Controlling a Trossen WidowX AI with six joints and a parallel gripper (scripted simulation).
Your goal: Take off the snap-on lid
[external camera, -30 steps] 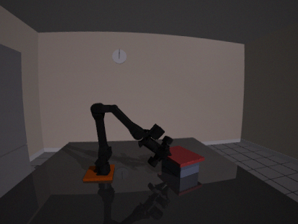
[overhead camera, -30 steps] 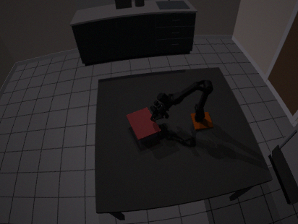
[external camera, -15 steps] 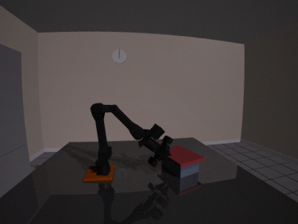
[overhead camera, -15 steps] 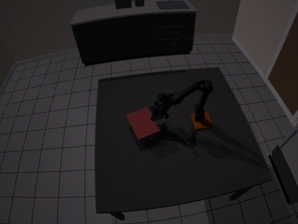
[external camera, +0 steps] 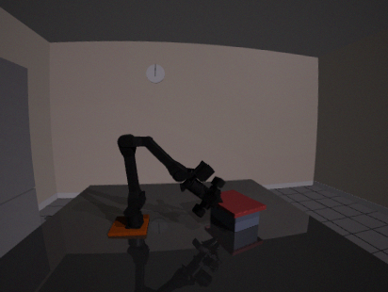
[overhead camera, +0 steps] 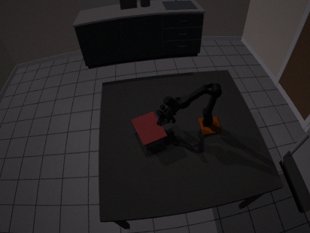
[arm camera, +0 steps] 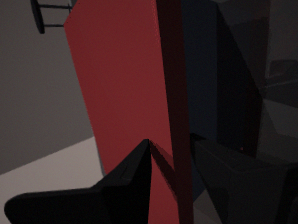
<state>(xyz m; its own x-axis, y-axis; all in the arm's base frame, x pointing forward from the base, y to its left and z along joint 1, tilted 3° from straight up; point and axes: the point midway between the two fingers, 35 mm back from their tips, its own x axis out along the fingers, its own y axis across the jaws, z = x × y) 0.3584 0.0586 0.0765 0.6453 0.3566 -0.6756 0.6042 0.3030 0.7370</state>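
Right now the lid is 70 mm ahead of my gripper tip and 30 mm to the left of it. Round my gripper tip: grey-blue storage box 70 mm ahead, 30 mm to the left, 40 mm below.
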